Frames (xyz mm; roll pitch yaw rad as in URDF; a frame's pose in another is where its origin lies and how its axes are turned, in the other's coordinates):
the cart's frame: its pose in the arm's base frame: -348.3 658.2 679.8 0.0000 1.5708 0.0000
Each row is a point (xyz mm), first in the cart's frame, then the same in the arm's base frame.
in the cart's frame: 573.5 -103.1 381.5
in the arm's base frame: 33.2 555.1 106.3
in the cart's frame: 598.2 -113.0 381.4
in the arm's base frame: 33.1 545.2 81.6
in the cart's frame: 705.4 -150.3 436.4
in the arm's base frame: 88.1 507.9 -25.6
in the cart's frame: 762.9 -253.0 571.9
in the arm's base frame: 223.6 405.2 -83.1
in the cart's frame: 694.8 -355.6 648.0
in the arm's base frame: 299.7 302.6 -15.0
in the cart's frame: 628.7 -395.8 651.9
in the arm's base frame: 303.6 262.4 51.1
